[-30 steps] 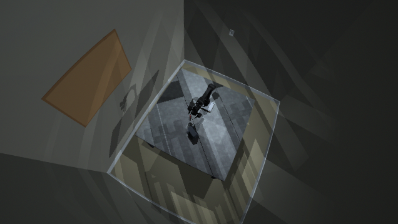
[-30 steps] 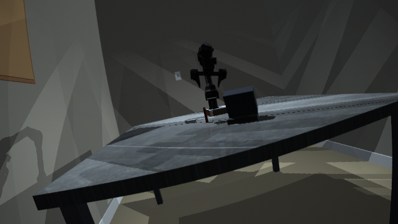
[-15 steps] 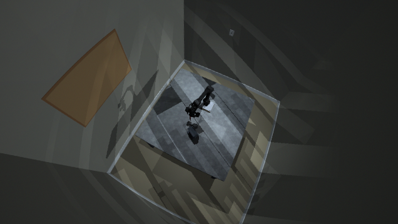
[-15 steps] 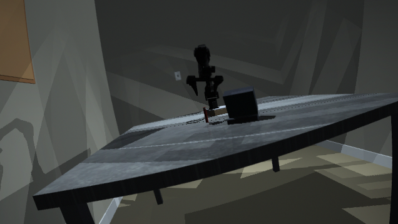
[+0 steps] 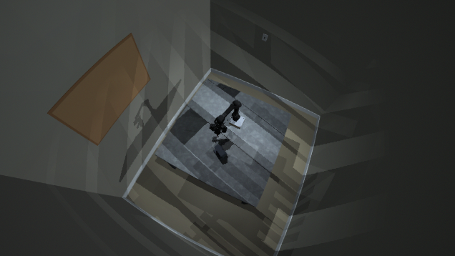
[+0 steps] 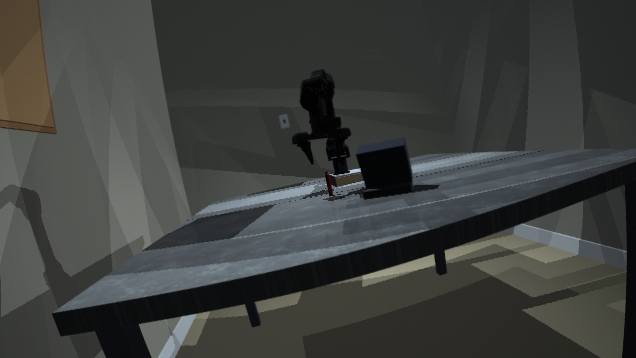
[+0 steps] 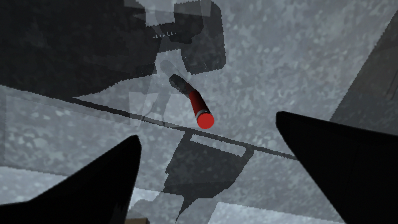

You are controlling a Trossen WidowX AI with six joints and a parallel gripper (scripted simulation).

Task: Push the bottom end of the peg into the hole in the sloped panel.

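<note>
The peg is 10 mm behind my gripper tip, 10 mm to the right of it and 50 mm below it. From my gripper tip the other things lie so: sloped panel block 160 mm ahead, 150 mm to the left, 30 mm below.
</note>
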